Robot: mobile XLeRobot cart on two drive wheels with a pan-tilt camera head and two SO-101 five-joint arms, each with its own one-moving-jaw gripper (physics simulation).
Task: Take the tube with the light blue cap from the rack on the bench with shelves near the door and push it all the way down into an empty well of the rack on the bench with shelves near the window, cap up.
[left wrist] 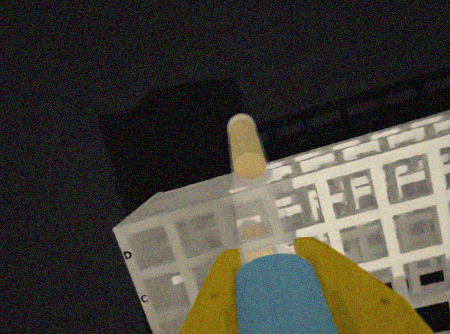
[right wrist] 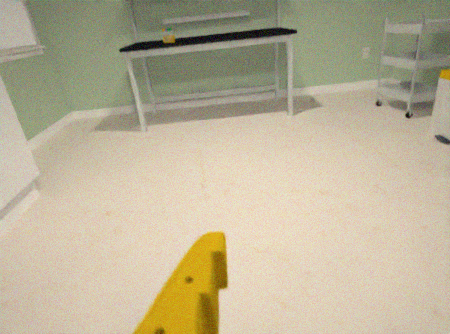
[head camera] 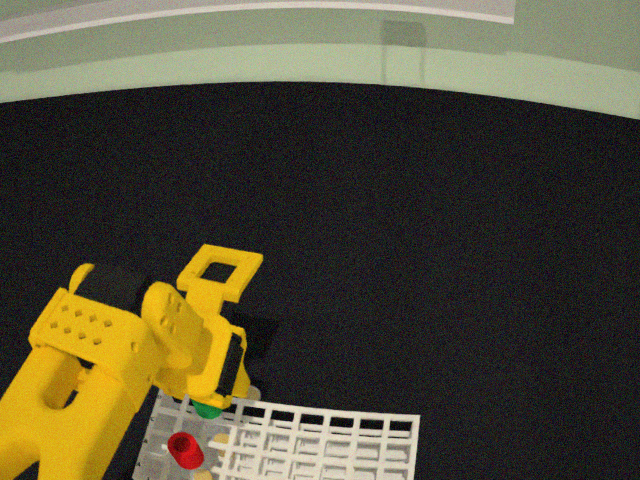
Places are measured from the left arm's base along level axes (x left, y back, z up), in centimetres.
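Where they show: left hand at its tool point: [left wrist: 241, 265] [head camera: 211, 382]; right hand at its tool point: [right wrist: 225, 251].
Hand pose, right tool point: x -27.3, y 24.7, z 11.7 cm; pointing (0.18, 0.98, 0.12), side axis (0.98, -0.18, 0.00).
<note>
Things, the pixels of their top centre, and the offset from my right tool point. "*": a spot on its surface instead. Level surfaces: height alone.
- tube with the light blue cap, top centre: [left wrist: 283, 270] dx +19.9, dy -51.9, dz -0.9 cm
- yellowish lower end at a spot on its surface: [left wrist: 246, 147] [head camera: 242, 380] * dx +19.6, dy -53.1, dz -7.1 cm
- white rack at its top centre: [left wrist: 369, 266] [head camera: 273, 454] dx +16.9, dy -46.5, dz -7.2 cm
- green cap at its top centre: [head camera: 201, 389] dx +21.0, dy -48.0, dz -0.9 cm
- red cap at its top centre: [head camera: 183, 443] dx +21.7, dy -43.8, dz -1.0 cm
- black bench top at its surface level: dz -12.9 cm
- bench at its surface level: dz -13.4 cm
My left gripper [left wrist: 267, 245] [head camera: 227, 382] is shut on the tube with the light blue cap [left wrist: 282, 295]. The clear tube body, with a yellowish lower end [left wrist: 246, 147] [head camera: 253, 393], slants away from the jaws. That end shows past the rack's back edge, over the black bench top. The white rack [left wrist: 381, 192] [head camera: 416, 444] lies below the gripper, near its lettered end. In the head view a green cap [head camera: 206, 410] shows under the gripper and a red cap [head camera: 186, 450] nearer. The left jaw tips are hidden there. My right gripper shows one notched jaw in the right wrist view, so it is fully open.
The black bench top [head camera: 413, 232] extends behind the rack to a green wall. In the right wrist view, another bench [right wrist: 225, 38] across the room bears a small orange rack [right wrist: 169, 38]. A wheeled cart [right wrist: 415, 75] stands at the right and a white cabinet [right wrist: 15, 155] at the left.
</note>
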